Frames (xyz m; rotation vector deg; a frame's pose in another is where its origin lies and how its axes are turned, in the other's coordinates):
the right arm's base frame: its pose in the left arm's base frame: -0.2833 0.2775 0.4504 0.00 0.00 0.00
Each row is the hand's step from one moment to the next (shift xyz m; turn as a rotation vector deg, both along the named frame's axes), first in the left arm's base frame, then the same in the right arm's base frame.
Working: the left arm's base frame: its pose in the right arm's base frame: 0.2833 -0.2775 -0.4504 0.00 0.00 0.00

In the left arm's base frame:
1: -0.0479 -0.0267 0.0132 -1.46 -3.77 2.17
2: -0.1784 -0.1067 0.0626 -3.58 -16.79 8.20
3: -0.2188 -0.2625 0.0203 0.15 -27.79 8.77
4: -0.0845 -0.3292 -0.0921 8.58 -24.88 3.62
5: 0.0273 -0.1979 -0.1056 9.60 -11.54 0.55
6: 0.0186 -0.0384 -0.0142 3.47 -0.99 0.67
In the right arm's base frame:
1: -0.0479 -0.0267 0.0132 -1.46 -3.77 2.17
2: -0.1784 -0.1067 0.0626 -3.58 -16.79 8.20
3: -0.2188 -0.2625 0.0203 0.15 -27.79 8.77
4: -0.0845 -0.3292 -0.0921 8.58 -24.88 3.62
5: 0.0273 -0.1979 -0.1056 9.60 -11.54 0.55
6: 0.0186 -0.0384 -0.0142 3.47 -0.99 0.67

